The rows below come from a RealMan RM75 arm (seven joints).
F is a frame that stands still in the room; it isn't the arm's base.
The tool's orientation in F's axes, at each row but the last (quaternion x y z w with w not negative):
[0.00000, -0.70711, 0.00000, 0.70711]
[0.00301, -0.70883, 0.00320, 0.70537]
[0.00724, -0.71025, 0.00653, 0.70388]
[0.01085, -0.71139, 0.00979, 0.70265]
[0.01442, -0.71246, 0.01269, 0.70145]
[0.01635, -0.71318, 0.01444, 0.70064]
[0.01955, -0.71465, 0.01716, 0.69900]
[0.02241, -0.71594, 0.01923, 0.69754]
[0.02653, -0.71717, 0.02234, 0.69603]
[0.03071, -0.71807, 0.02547, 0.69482]
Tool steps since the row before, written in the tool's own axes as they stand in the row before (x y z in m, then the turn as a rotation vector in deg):
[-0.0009, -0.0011, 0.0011, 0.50, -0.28, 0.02]
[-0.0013, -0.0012, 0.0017, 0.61, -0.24, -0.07]
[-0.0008, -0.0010, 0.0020, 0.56, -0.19, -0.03]
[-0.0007, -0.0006, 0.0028, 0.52, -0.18, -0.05]
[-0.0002, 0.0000, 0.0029, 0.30, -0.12, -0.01]
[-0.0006, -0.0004, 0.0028, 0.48, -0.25, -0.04]
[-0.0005, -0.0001, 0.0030, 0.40, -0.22, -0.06]
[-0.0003, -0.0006, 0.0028, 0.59, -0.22, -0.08]
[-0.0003, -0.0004, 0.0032, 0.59, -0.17, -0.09]
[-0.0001, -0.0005, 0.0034, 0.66, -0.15, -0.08]
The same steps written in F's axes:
[-0.0011, -0.0011, -0.0009, -0.02, -0.28, 0.50]
[-0.0017, -0.0012, -0.0013, 0.07, -0.24, 0.61]
[-0.0020, -0.0010, -0.0008, 0.03, -0.19, 0.56]
[-0.0028, -0.0007, -0.0007, 0.05, -0.18, 0.52]
[-0.0029, -0.0001, -0.0002, 0.01, -0.12, 0.30]
[-0.0028, -0.0005, -0.0007, 0.04, -0.25, 0.48]
[-0.0030, -0.0003, -0.0006, 0.06, -0.22, 0.40]
[-0.0028, -0.0008, -0.0004, 0.08, -0.22, 0.59]
[-0.0032, -0.0006, -0.0004, 0.08, -0.17, 0.59]
[-0.0033, -0.0008, -0.0002, 0.07, -0.15, 0.66]

